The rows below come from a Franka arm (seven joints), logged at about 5 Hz.
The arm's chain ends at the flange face. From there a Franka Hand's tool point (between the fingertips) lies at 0.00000 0.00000 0.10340 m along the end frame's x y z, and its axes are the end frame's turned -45 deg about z.
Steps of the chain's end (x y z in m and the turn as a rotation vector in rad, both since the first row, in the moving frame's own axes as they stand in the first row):
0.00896, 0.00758, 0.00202, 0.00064, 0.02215, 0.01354
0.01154, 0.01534, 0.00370, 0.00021, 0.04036, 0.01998
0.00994, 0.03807, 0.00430, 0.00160, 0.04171, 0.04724
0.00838, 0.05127, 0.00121, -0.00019, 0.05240, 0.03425
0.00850, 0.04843, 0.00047, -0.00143, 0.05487, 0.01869
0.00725, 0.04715, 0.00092, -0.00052, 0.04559, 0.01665
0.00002, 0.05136, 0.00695, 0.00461, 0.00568, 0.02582
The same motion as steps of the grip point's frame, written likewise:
0.00263, 0.01328, 0.00199, -0.01521, 0.01611, 0.01354
0.00025, 0.02197, 0.00362, -0.02839, 0.02869, 0.01998
-0.01680, 0.03695, 0.00421, -0.02836, 0.03062, 0.04724
-0.02658, 0.04609, 0.00107, -0.03719, 0.03692, 0.03425
-0.02437, 0.04441, 0.00031, -0.03981, 0.03779, 0.01869
-0.02495, 0.04186, 0.00081, -0.03260, 0.03187, 0.01665
-0.03555, 0.03642, 0.00695, -0.00076, 0.00728, 0.02582

